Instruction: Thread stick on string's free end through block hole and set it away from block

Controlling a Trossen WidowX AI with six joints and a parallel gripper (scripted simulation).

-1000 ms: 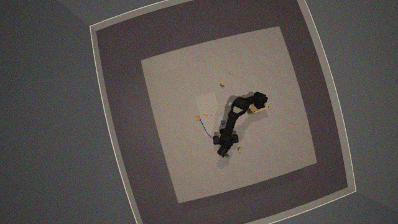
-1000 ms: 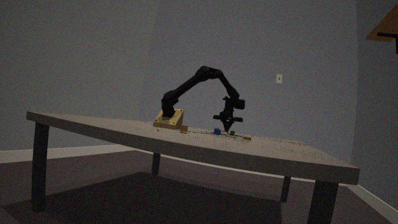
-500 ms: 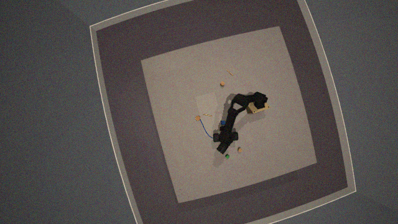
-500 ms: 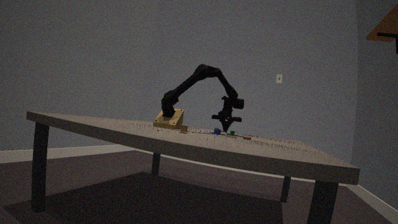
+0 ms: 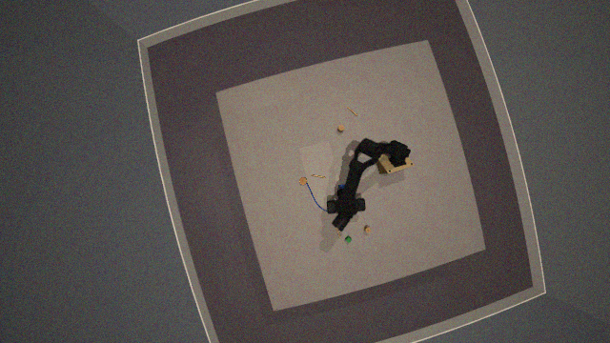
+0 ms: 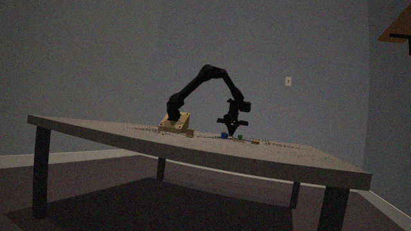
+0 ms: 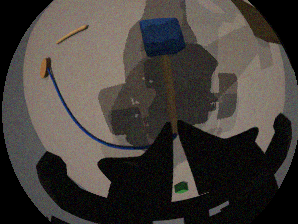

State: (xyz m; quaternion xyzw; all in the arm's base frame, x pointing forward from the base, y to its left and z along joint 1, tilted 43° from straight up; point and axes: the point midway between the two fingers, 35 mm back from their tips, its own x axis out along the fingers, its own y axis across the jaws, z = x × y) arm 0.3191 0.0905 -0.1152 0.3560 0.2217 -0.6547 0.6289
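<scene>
Now: the blue block 2 cm behind my gripper tip and 9 cm to the right of it. Round my gripper tip: green cube (2 cm ahead, 20 cm to the left); then thin wooden stick (2 cm to the right); then round wooden button (17 cm ahead, 17 cm to the right, 1 cm below).
</scene>
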